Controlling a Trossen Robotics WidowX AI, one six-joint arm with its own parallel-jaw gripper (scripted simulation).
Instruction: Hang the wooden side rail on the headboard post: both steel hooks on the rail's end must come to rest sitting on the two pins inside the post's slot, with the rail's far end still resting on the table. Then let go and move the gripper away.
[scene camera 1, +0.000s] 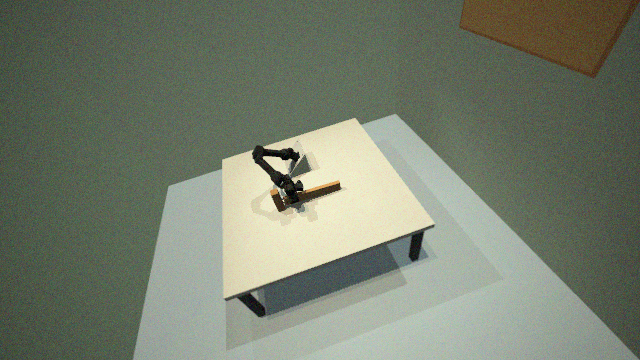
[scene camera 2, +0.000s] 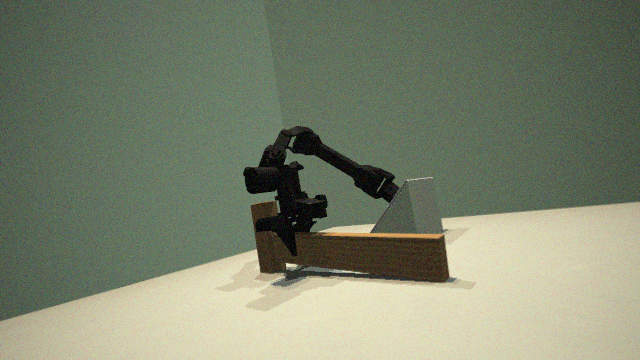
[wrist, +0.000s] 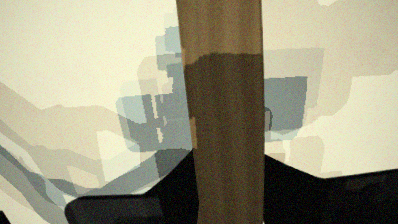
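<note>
A headboard post is part of what I see, and so is a wooden side rail. My gripper is visible to me as well, and it also appears in the wrist view.
</note>
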